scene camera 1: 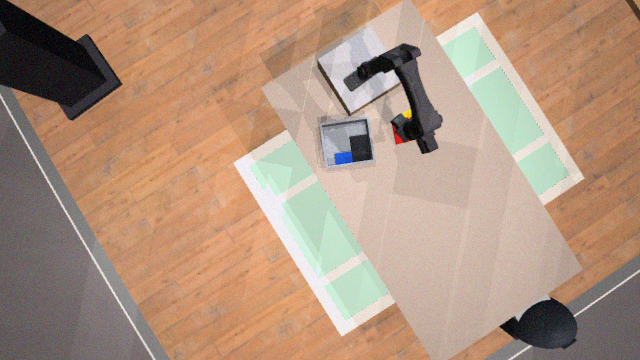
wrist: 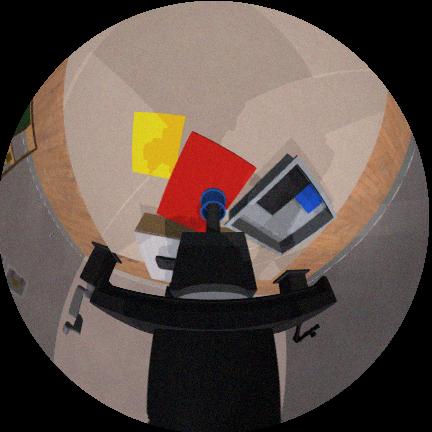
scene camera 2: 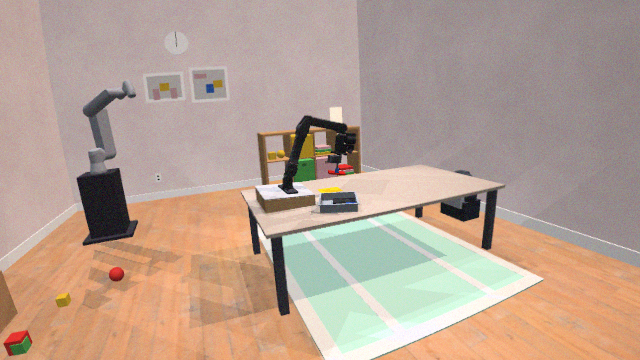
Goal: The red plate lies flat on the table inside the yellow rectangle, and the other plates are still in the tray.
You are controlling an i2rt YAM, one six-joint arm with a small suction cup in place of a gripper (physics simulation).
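Frame: origin at the arm's base, x ahead, y left, z up, level; centimetres.
Where they show: hand, tool point: [wrist: 212, 194] [scene camera 2: 336, 174]; arm's base, link origin: [scene camera 1: 363, 74] [scene camera 2: 287, 189].
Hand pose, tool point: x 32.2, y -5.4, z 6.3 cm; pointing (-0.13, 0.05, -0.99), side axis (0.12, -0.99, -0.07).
Things, the pixels of their top centre, and the offset from my tool point. "spot": a spot on its surface instead. Level surfaces: height alone.
- red plate, top centre: [wrist: 199, 195] [scene camera 1: 402, 130] [scene camera 2: 336, 170] dy +1.4, dx +0.9, dz +1.8 cm
- yellow rectangle, surface spot: [wrist: 150, 140] spot: dy +14.8, dx +2.9, dz -14.2 cm
- grey tray, top centre: [wrist: 289, 220] [scene camera 1: 347, 142] [scene camera 2: 338, 197] dy -19.9, dx -10.2, dz -9.3 cm
- black plate, top centre: [wrist: 280, 189] [scene camera 1: 360, 148] [scene camera 2: 343, 200] dy -15.7, dx -4.1, dz -13.0 cm
- smaller blue plate, top centre: [wrist: 309, 199] [scene camera 1: 343, 158] dy -25.4, dx -4.9, dz -13.1 cm
- table, surface height: dz -14.3 cm
My suction cup [scene camera 2: 337, 170] [wrist: 213, 199] holds the red plate [scene camera 1: 398, 136] [scene camera 2: 331, 172] [wrist: 204, 162] from above. The plate hangs roughly level above the table, apart from it. The yellow rectangle [scene camera 1: 407, 114] [scene camera 2: 330, 190] [wrist: 150, 140] lies on the table below; in scene camera 1 the arm and plate cover most of it. In the wrist view the red plate appears right of it and turned against it. The grey tray [scene camera 1: 345, 123] [scene camera 2: 338, 208] [wrist: 300, 235] holds a black plate [scene camera 1: 361, 148] [wrist: 284, 190] and a smaller blue plate [scene camera 1: 343, 158] [wrist: 309, 198]. Scene camera 1 hides the cup.
The arm's base stands on a white-topped block [scene camera 1: 340, 65] [scene camera 2: 285, 201] [wrist: 152, 255] near one end of the table [scene camera 1: 450, 240] [scene camera 2: 410, 185]. The tray's wall rises beside the block. Another arm on a black pedestal [scene camera 2: 102, 205] stands away from the table.
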